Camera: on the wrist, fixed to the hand. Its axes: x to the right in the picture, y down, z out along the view.
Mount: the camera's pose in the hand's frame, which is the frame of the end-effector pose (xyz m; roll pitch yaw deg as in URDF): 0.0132 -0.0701 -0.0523 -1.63 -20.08 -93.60
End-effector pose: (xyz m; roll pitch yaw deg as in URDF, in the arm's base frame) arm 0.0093 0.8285 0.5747 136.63 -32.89 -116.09
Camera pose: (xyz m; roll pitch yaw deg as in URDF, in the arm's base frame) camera 0.0800 0.7754 0.5734 124.11 51.45 -70.43
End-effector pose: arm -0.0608 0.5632 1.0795 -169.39 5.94 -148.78
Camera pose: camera -0.0470 0.5023 1.1421 -176.30 9.08 -54.38
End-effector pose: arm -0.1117 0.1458 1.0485 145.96 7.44 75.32
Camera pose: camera -0.1928 0.1811 1.0509 -165.94 52.63 -179.08
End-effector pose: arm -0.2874 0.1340 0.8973 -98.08 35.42 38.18
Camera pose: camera -0.2181 0.1352 0.9522 -128.55 -48.69 83.78
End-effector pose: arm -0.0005 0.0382 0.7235 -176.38 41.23 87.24
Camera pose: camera -0.0648 0.0886 0.7574 -139.95 10.04 -169.18
